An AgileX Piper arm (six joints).
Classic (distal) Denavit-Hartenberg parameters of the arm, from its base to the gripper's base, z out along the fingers. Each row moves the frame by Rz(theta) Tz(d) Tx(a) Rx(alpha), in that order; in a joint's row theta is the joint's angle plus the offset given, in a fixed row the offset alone. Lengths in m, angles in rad.
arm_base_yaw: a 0; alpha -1.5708; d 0.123; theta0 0
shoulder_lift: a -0.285; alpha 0; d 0; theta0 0.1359
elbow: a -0.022; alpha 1.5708; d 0; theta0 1.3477
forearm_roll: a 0; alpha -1.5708; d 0.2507; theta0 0
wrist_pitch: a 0; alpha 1.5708; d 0; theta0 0
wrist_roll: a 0; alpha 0; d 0.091; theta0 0
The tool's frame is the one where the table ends.
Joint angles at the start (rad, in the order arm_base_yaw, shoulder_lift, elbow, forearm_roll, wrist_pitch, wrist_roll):
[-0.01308, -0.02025, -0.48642, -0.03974, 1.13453, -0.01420]
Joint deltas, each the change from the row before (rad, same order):
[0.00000, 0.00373, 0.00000, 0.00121, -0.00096, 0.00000]
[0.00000, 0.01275, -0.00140, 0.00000, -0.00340, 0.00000]
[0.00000, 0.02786, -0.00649, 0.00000, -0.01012, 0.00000]
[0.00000, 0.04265, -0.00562, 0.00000, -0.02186, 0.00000]
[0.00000, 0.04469, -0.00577, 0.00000, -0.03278, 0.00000]
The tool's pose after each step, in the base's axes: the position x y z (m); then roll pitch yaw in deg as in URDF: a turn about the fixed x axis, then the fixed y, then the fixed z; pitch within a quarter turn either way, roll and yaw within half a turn. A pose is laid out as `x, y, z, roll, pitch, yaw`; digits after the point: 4 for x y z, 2 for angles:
-0.0091, -0.0031, 0.2677, -175.11, 58.77, -177.38
-0.0072, -0.0031, 0.2685, -175.16, 58.32, -177.41
-0.0033, -0.0031, 0.2712, -175.20, 57.68, -177.43
0.0036, -0.0032, 0.2744, -175.25, 56.80, -177.43
0.0115, -0.0032, 0.2782, -175.23, 56.45, -177.34

